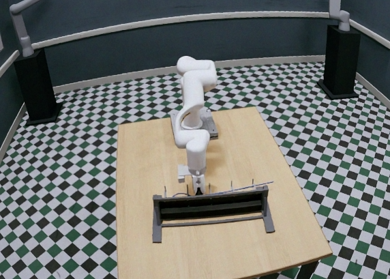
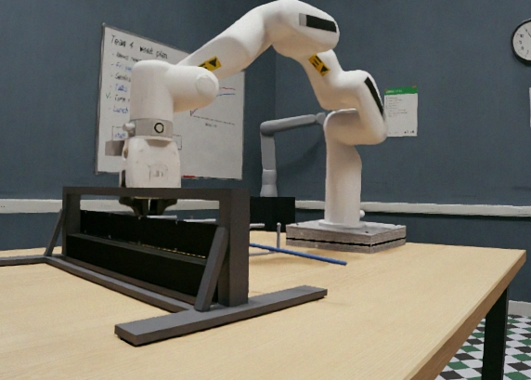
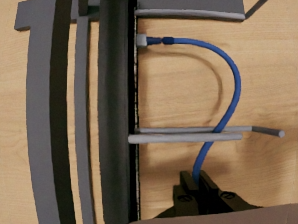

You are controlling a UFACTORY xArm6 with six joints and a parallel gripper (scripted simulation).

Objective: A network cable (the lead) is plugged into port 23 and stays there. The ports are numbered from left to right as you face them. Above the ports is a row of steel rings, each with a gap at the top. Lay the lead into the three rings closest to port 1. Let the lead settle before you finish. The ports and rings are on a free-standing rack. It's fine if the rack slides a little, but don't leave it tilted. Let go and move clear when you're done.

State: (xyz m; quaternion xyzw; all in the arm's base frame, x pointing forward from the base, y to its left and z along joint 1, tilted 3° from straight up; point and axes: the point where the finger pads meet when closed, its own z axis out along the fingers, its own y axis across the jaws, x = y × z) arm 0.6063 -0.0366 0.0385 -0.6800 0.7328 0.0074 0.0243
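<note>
Now: the grey rack 70 mm ahead of my hand, 50 mm to the left of it and 10 mm below it.
</note>
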